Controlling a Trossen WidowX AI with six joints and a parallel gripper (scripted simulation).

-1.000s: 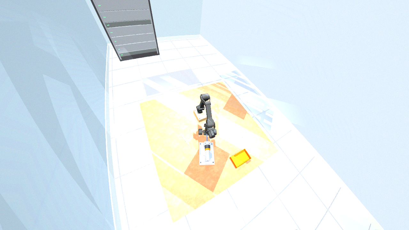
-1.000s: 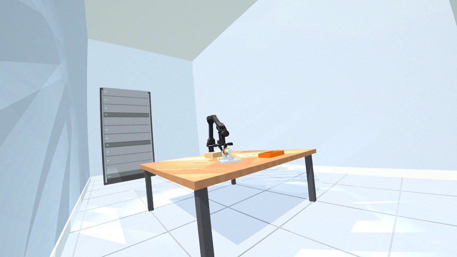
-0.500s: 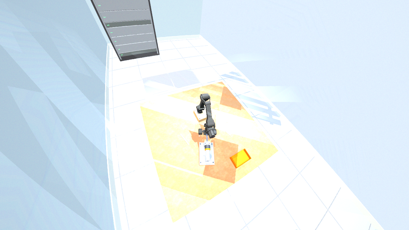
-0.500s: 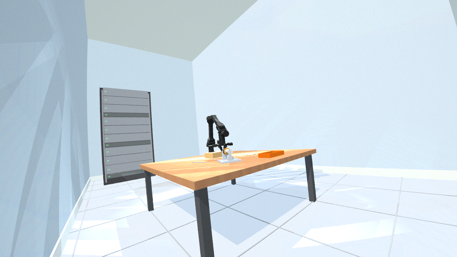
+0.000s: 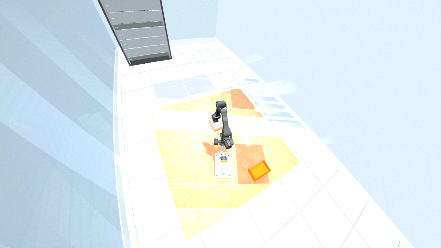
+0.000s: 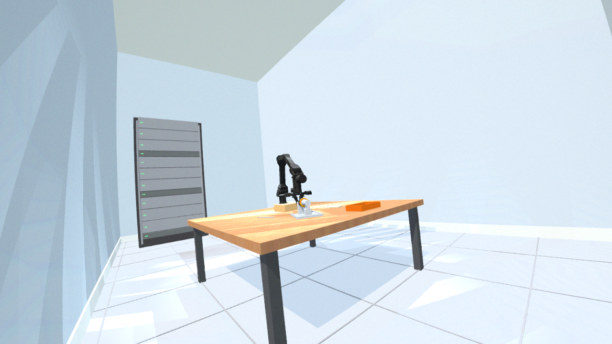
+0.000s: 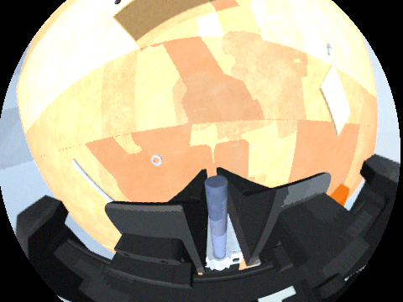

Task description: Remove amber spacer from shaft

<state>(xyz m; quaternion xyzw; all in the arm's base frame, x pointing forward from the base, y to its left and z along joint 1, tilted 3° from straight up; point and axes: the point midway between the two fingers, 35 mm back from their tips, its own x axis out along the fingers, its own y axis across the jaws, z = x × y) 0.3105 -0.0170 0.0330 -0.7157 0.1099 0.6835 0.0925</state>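
The grey-blue shaft is 80 mm ahead of my gripper tip, 30 mm above it and 20 mm to the right of it. The rest, counted from my gripper tip: amber spacer 160 mm ahead, 50 mm to the right, 30 mm above; orange tray 340 mm ahead, 270 mm to the left, 40 mm below; white fixture 190 mm ahead, 60 mm to the right.
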